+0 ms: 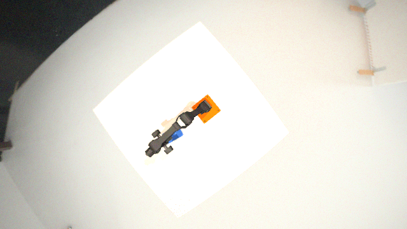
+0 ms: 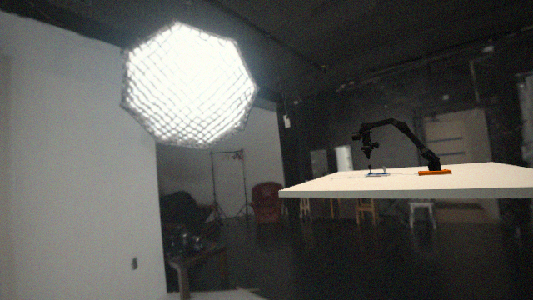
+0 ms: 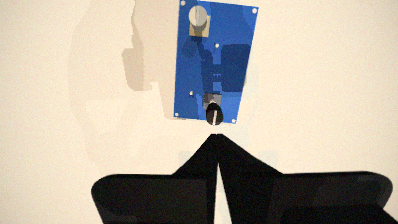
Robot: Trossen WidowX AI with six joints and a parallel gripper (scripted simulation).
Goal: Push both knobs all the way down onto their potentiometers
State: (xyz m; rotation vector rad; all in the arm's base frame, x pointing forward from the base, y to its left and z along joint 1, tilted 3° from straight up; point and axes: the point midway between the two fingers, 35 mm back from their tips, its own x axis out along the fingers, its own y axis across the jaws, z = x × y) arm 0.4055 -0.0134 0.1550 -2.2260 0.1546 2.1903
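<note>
Now: the grey potentiometer 8 cm below my gripper tip. The rest, counted from my gripper tip: pale grey knob 10 cm behind, 1 cm to the right, 8 cm below.
</note>
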